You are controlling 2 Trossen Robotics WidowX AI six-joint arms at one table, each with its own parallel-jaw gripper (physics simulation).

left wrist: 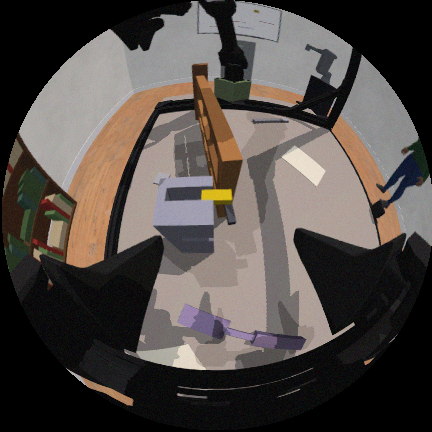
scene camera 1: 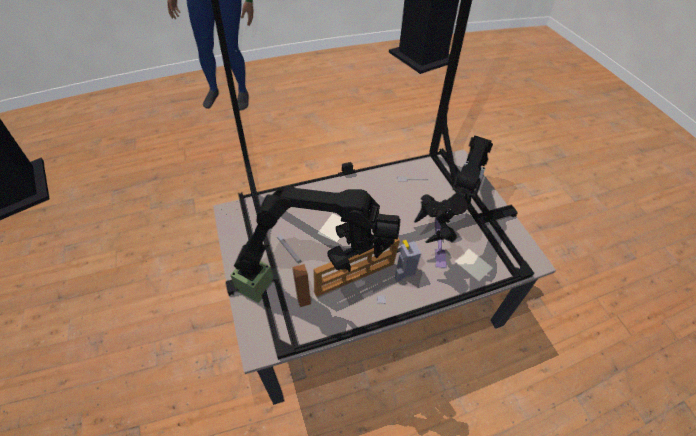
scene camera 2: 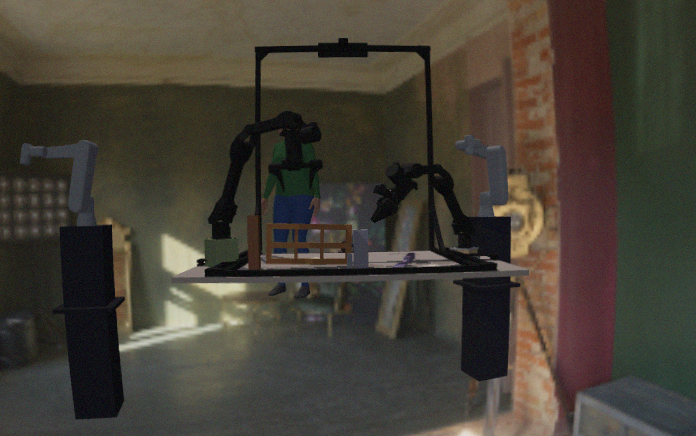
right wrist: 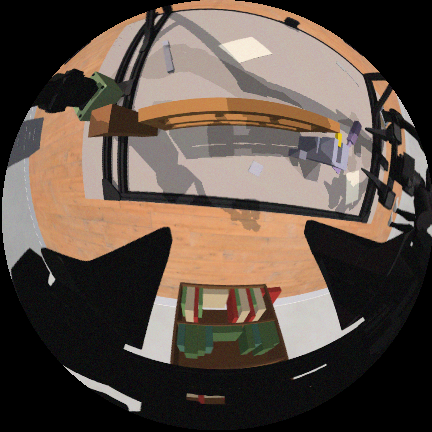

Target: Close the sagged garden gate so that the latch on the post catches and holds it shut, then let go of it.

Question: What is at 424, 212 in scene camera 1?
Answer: My left gripper.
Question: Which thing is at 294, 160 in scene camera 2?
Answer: My right gripper.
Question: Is my right gripper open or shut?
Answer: Open.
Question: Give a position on a grey latch post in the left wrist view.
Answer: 180, 215
